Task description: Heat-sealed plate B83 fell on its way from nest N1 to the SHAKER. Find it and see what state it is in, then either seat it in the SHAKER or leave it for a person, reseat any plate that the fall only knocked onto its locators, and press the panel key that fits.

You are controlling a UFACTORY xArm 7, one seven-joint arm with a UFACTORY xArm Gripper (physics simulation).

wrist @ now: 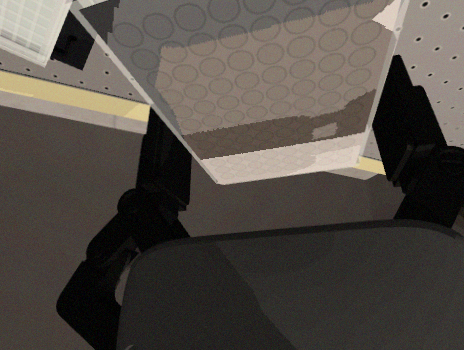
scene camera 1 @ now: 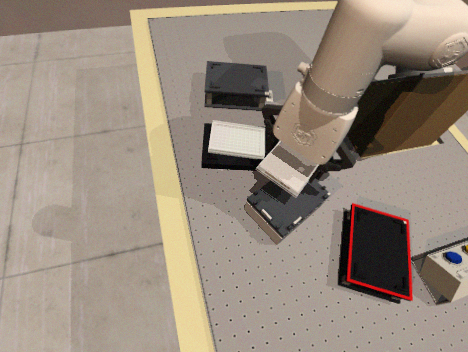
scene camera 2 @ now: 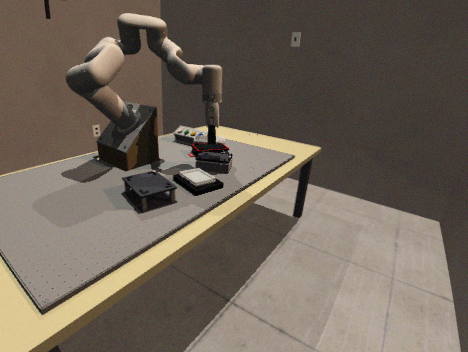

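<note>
My gripper has its fingers wide apart on both long sides of a clear plate with round wells, and holds it tilted above the table. Its label and seal cannot be read. Below it in scene camera 1 is a dark-topped box with light sides and small white bars, set at an angle. A white plate lies on a black nest; whether it is fully seated cannot be told. Which unit is the SHAKER cannot be read.
A dark raised stand is beside the black nest. A black platform with a red rim is near the button panel. The brown-sided arm base stands on the table.
</note>
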